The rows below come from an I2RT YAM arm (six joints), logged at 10 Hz.
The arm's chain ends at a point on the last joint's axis. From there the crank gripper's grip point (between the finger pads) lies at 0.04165 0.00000 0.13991 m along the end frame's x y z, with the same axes.
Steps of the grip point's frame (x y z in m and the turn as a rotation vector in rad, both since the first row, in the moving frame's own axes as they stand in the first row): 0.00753, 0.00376, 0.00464, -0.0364, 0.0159, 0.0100; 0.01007, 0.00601, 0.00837, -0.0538, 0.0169, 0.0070; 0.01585, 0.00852, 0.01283, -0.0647, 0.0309, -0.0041; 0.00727, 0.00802, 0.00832, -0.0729, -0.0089, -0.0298; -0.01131, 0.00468, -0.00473, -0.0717, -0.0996, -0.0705; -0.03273, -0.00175, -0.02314, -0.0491, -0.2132, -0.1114; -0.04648, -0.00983, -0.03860, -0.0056, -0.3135, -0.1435
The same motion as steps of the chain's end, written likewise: 0.00534, -0.00175, 0.00542, -0.0364, 0.0159, 0.0100; 0.00774, -0.00179, 0.00930, -0.0538, 0.0169, 0.0070; 0.01153, -0.00030, 0.01447, -0.0647, 0.0309, -0.0041; 0.00838, -0.00096, 0.00828, -0.0729, -0.0089, -0.0298; 0.00254, -0.00303, -0.00792, -0.0717, -0.0996, -0.0705; -0.00238, -0.00583, -0.02871, -0.0491, -0.2132, -0.1114; -0.00109, -0.00789, -0.04461, -0.0056, -0.3135, -0.1435
